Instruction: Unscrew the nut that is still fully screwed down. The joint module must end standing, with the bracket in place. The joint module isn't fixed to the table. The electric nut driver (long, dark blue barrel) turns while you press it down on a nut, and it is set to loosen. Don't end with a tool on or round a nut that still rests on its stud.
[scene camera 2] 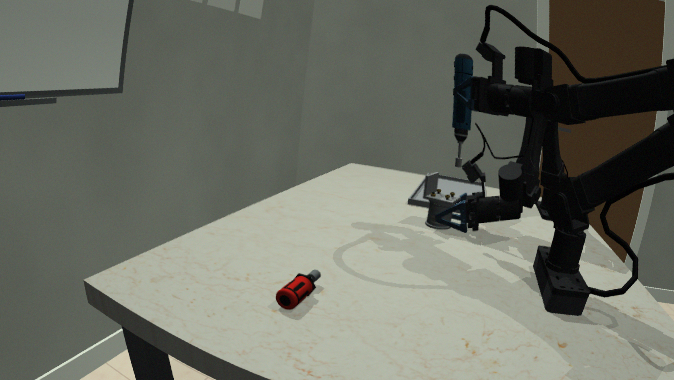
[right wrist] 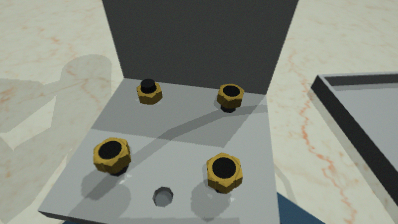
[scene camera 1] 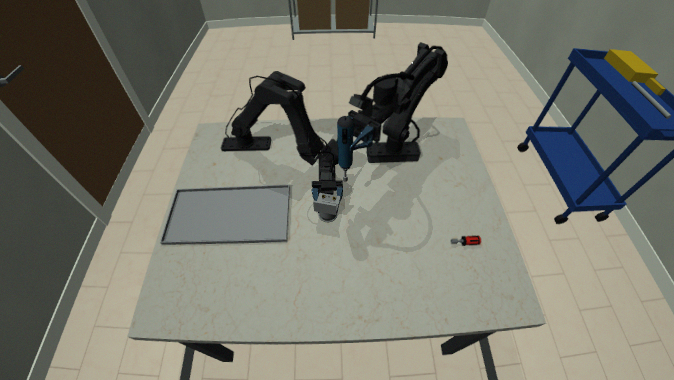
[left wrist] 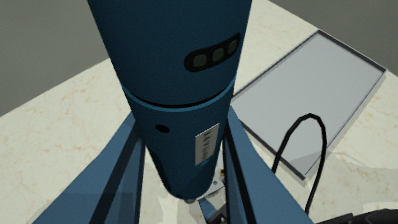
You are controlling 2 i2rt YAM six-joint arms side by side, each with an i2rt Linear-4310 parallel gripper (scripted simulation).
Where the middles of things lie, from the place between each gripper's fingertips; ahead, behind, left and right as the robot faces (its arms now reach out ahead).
Right now my right hand (scene camera 2: 436, 214) is 5 cm below the grey bracket (right wrist: 190, 56). Also, from my right hand: red-handled hand driver (scene camera 2: 288, 297) (7 cm ahead, 45 cm to the left, 1 cm below); then shallow grey tray (scene camera 1: 244, 214) (4 cm ahead, 34 cm to the right, 2 cm below).
Right now my left hand (scene camera 2: 460, 93) is 30 mm short of the grey bracket, 50 mm to the left of it and 220 mm above it. From my left hand the other things lie so: red-handled hand driver (100 mm ahead, 400 mm to the left, 280 mm below); shallow grey tray (70 mm ahead, 390 mm to the right, 290 mm below).
